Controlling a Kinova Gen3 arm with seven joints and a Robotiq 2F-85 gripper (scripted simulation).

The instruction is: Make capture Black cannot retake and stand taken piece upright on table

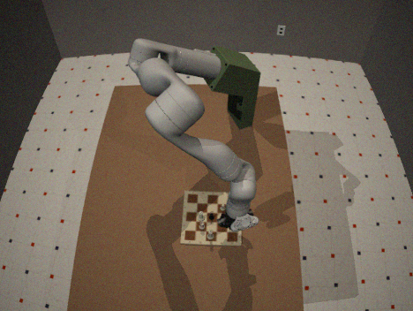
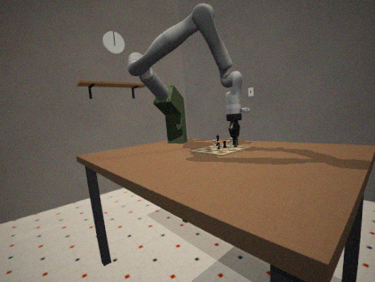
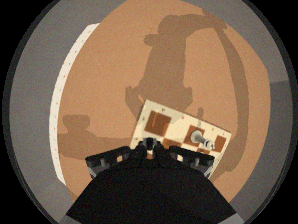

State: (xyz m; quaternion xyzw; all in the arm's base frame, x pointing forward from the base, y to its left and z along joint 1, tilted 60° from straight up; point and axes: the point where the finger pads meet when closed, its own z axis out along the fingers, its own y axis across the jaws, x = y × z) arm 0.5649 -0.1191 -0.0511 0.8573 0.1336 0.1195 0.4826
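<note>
The chessboard lies 70 mm to the right of my hand, 60 mm behind it and 30 mm below it. The rest, counted from my hand: tall black piece 110 mm behind, 20 mm to the left.
</note>
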